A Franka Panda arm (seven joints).
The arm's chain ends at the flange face. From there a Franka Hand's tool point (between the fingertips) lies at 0.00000 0.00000 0.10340 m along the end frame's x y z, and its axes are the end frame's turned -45 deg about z.
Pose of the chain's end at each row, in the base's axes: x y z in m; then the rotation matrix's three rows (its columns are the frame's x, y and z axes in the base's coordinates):
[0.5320 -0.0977 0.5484], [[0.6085 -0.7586 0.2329], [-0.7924 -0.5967 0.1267], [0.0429 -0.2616 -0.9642]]
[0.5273 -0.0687 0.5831], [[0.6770 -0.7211 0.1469], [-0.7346 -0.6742 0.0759], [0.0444 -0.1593 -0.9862]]
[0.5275 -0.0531 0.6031], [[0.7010 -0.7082 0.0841], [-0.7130 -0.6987 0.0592], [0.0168 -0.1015 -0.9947]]
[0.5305 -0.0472 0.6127], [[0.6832 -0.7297 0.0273], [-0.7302 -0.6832 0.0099], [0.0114 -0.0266 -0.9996]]
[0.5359 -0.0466 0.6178], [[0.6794 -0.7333 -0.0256], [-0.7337 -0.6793 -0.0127], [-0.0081 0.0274 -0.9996]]
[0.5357 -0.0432 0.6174], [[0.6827 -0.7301 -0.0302], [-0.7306 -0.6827 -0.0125], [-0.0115 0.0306 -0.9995]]
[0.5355 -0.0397 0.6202], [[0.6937 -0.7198 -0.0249], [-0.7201 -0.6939 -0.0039], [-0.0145 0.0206 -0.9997]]
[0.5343 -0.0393 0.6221], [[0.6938 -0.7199 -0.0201], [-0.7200 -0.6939 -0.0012], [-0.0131 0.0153 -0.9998]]
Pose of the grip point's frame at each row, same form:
[0.5561 -0.0846 0.4487], [[0.9667 -0.1061 0.2329], [-0.1384 -0.9822 0.1267], [0.2153 -0.1546 -0.9642]]
[0.5425 -0.0609 0.4811], [[0.9886 -0.0312 0.1469], [-0.0427 -0.9962 0.0759], [0.1440 -0.0812 -0.9862]]
[0.5362 -0.0470 0.5002], [[0.9965 -0.0051 0.0841], [-0.0101 -0.9982 0.0592], [0.0837 -0.0599 -0.9947]]
[0.5333 -0.0462 0.5093], [[0.9991 -0.0329 0.0273], [-0.0332 -0.9994 0.0099], [0.0269 -0.0107 -0.9996]]
[0.5333 -0.0479 0.5144], [[0.9989 -0.0381 -0.0256], [-0.0385 -0.9991 -0.0127], [-0.0251 0.0136 -0.9996]]
[0.5326 -0.0445 0.5141], [[0.9990 -0.0335 -0.0302], [-0.0339 -0.9994 -0.0125], [-0.0298 0.0135 -0.9995]]
[0.5329 -0.0401 0.5168], [[0.9995 -0.0185 -0.0249], [-0.0185 -0.9998 -0.0039], [-0.0248 0.0043 -0.9997]]
[0.5322 -0.0394 0.5187], [[0.9996 -0.0185 -0.0201], [-0.0185 -0.9998 -0.0012], [-0.0201 0.0016 -0.9998]]

